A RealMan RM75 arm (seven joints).
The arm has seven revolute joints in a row. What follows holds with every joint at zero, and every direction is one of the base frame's. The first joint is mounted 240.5 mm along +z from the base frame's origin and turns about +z. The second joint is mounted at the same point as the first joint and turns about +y. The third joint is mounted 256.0 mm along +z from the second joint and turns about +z. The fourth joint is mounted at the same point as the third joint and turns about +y. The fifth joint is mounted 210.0 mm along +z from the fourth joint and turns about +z. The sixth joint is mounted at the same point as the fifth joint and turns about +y. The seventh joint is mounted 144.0 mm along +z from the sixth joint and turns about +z. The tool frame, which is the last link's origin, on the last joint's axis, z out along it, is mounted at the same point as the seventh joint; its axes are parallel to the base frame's.
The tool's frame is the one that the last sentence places.
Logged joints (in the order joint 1, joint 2, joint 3, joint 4, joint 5, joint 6, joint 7), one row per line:
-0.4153, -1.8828, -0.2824, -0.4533, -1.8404, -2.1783, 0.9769
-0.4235, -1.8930, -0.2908, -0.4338, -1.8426, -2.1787, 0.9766
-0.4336, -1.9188, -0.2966, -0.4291, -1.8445, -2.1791, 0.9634
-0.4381, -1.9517, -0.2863, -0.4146, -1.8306, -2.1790, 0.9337
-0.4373, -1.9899, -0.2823, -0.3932, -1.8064, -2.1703, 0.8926
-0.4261, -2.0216, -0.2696, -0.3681, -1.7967, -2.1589, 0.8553
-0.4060, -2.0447, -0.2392, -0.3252, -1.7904, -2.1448, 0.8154
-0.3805, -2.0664, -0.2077, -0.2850, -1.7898, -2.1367, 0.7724
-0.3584, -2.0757, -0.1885, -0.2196, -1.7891, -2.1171, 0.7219
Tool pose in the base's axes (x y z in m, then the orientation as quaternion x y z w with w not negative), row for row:
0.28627, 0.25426, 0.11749, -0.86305, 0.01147, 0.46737, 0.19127
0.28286, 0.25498, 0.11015, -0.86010, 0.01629, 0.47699, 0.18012
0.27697, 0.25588, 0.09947, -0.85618, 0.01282, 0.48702, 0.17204
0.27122, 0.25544, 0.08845, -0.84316, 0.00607, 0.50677, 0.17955
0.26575, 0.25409, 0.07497, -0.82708, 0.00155, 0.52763, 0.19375
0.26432, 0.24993, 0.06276, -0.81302, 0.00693, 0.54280, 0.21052
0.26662, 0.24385, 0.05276, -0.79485, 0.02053, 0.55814, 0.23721
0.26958, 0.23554, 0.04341, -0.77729, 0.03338, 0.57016, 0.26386
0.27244, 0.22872, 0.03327, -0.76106, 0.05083, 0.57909, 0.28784
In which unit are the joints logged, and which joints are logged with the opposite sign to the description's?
The joints are logged in radians. Opposite sign: joint 1, joint 2.
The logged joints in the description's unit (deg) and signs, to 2 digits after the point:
23.79, 107.88, -16.18, -25.97, -105.45, -124.81, 55.97
24.26, 108.46, -16.66, -24.85, -105.57, -124.83, 55.96
24.84, 109.94, -16.99, -24.59, -105.68, -124.85, 55.20
25.10, 111.82, -16.40, -23.75, -104.89, -124.85, 53.50
25.06, 114.01, -16.17, -22.53, -103.50, -124.35, 51.14
24.41, 115.83, -15.45, -21.09, -102.94, -123.70, 49.01
23.26, 117.15, -13.71, -18.63, -102.58, -122.89, 46.72
21.80, 118.40, -11.90, -16.33, -102.55, -122.42, 44.26
20.53, 118.93, -10.80, -12.58, -102.51, -121.30, 41.36

